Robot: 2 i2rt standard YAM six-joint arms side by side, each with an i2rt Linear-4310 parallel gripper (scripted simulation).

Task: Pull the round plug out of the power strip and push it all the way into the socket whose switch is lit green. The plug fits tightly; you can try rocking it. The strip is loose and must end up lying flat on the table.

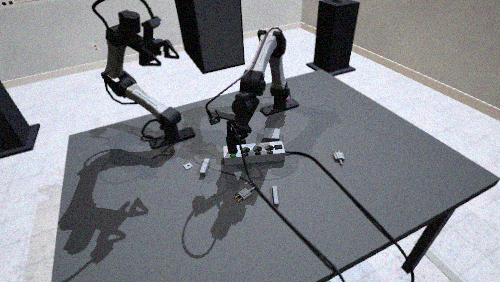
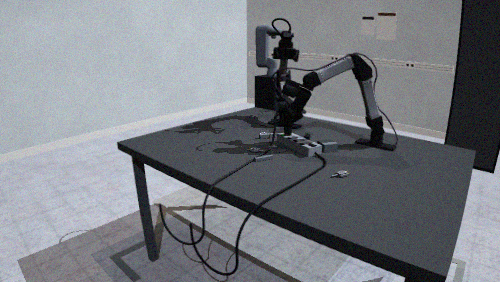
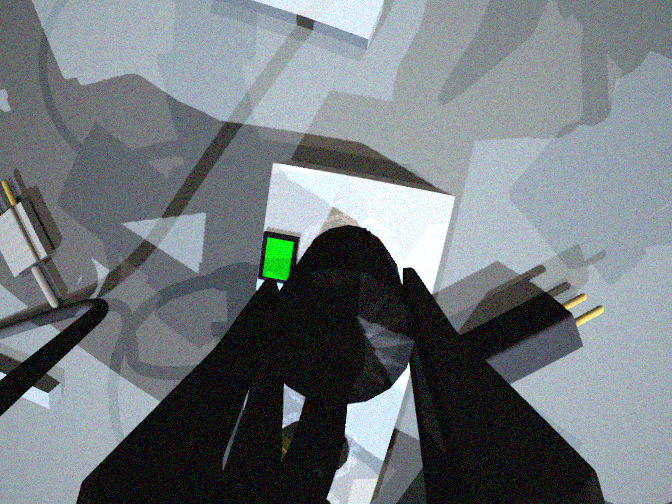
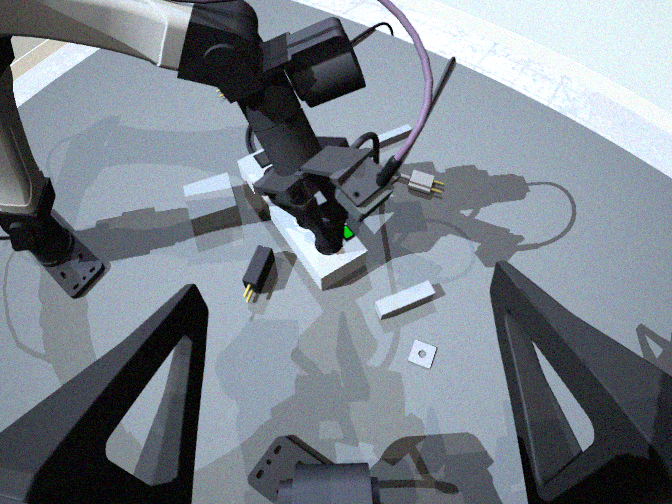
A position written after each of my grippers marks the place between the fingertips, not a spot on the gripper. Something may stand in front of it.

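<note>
Image 3 shows my left gripper (image 3: 340,286) and also a black round plug (image 3: 343,305). In image 4 you'd find the plug (image 4: 334,216) again, along with my left gripper (image 4: 333,228) and my right gripper (image 4: 343,287). And then image 1 gives you my right gripper (image 1: 170,60).
</note>
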